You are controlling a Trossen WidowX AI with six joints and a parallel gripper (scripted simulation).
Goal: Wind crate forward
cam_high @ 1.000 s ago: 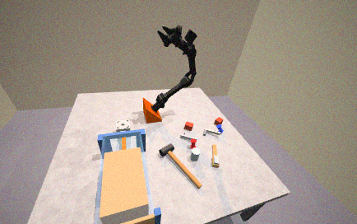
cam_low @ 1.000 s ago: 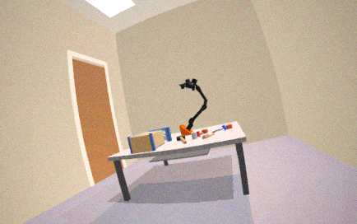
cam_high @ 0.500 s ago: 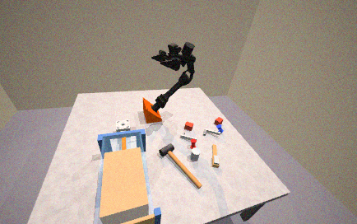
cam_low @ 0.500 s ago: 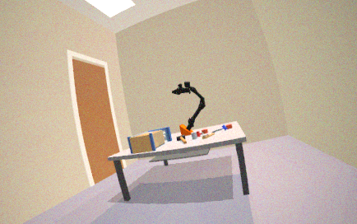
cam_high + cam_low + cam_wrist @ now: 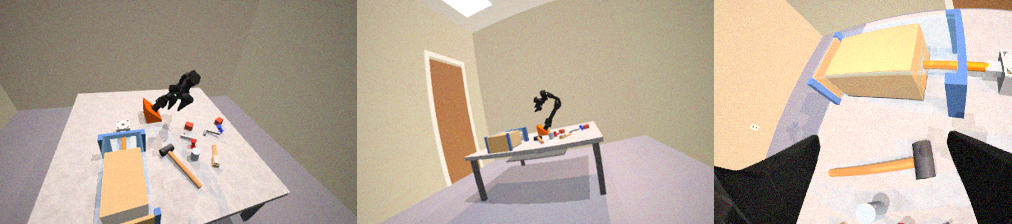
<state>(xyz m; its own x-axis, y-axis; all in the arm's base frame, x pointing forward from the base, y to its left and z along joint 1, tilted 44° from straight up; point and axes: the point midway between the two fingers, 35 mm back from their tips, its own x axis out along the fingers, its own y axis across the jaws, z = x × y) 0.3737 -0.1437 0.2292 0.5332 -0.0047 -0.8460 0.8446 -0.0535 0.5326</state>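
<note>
Now: gripper tip 3 cm past the red-handled winch handle, 17 cm to the right of it and 30 cm above it. Also, from my gripper tip: red grip 1 cm ahead, 18 cm to the left, 30 cm below; frame 4 cm behind, 28 cm to the right, 22 cm below; clear-panelled cubby 20 cm ahead, 28 cm to the right, 21 cm below.
</note>
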